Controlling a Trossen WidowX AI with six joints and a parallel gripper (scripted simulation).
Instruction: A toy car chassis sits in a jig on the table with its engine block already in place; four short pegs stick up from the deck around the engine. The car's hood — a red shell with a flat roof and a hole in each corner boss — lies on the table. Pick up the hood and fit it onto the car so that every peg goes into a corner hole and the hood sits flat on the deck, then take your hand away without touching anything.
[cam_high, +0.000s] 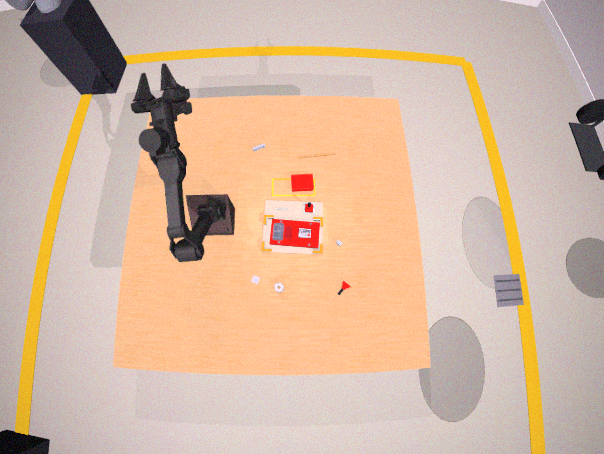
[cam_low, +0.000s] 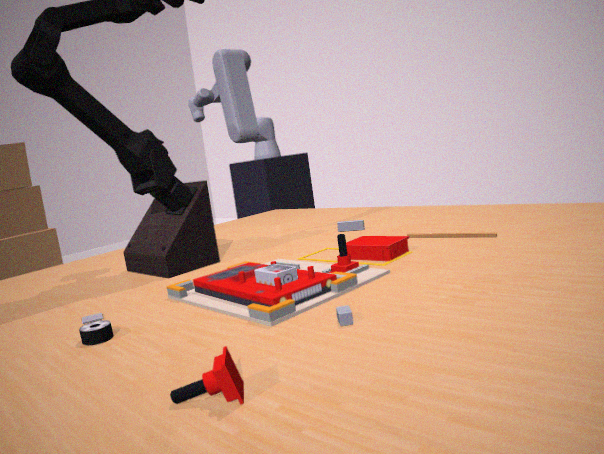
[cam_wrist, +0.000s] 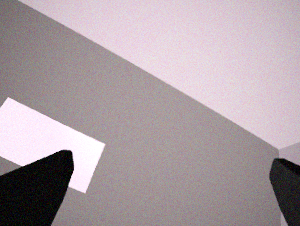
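My gripper tip is 400 mm short of the red hood, 10 mm to the left of it and 660 mm above it. From my gripper tip the other things lie so: grey engine block 420 mm ahead, 240 mm to the right, 650 mm below; thin rod 460 mm ahead, 140 mm to the left, 670 mm below; black wheel 330 mm ahead, 470 mm to the right, 670 mm below.
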